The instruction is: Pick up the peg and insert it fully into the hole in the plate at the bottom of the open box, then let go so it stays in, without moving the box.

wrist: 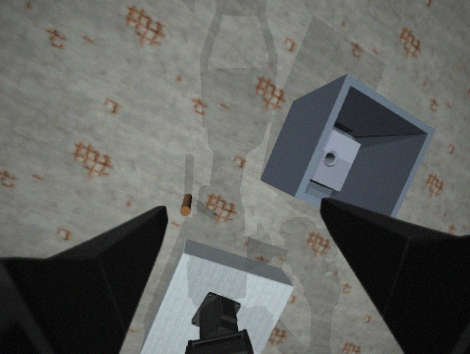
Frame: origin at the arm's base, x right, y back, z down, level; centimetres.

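Where they show: gripper, fingertip midpoint: [244, 209]; arm's base at its link origin: [216, 312].
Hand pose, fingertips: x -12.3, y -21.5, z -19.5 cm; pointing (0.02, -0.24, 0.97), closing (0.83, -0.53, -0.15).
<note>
Each offset is from my fingertips to the top centre of the thing. "*": to the spot under its first point. Level surfaces: height alone.
The peg {dx -1.3, dy +6.9, dz +16.8 cm} [186, 204] is a small brown cylinder with a lighter orange end. It appears to stand upright on the floor, left of centre in the wrist view. The open box {dx +15.8, dy -11.4, dz +11.0 cm} [302, 140] is blue-grey and stands at the right. At its bottom lies a pale plate {dx +15.8, dy -11.4, dz +18.8 cm} [344, 165] with a round, dark hole {* dx +16.6, dy -11.7, dz +20.1 cm} [330, 158] in a raised ring. The box wall hides part of the plate's left side. My gripper [244, 209] is wide open and empty, above the scene. In the view, the peg shows between the fingertips, close to the left one, and the right fingertip overlaps the box's lower rim.
A silver block [175, 295] with a black arm part [218, 315] on it shows at the bottom centre, just below the peg in the view. The grey floor {dz +24.8 cm} [60, 110] has rusty markings, and shadows of the arm and box fall across it.
</note>
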